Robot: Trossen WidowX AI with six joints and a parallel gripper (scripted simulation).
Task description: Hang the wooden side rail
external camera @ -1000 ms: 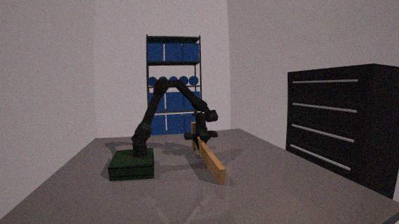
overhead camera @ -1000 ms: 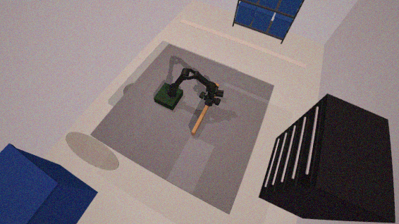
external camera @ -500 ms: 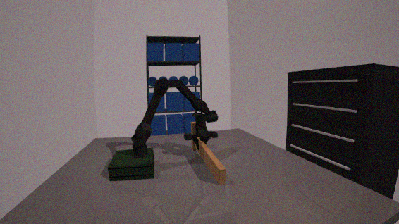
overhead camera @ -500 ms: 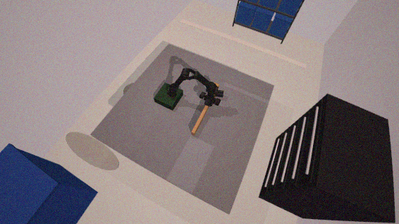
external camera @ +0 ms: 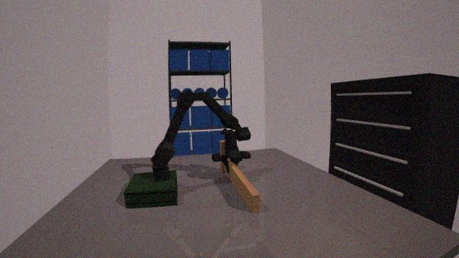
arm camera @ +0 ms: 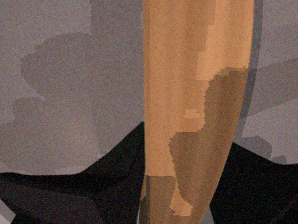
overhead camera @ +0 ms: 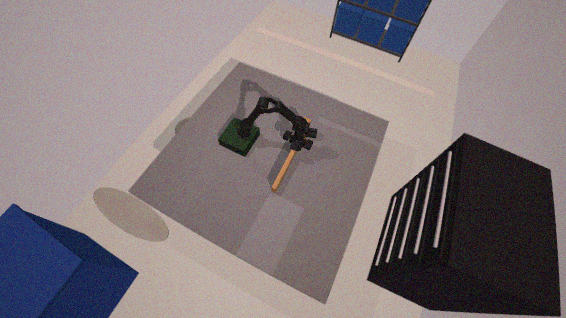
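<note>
Now: gripper tip 10 mm short of the headboard post, 120 mm to the right of it and 50 mm below it.
</note>
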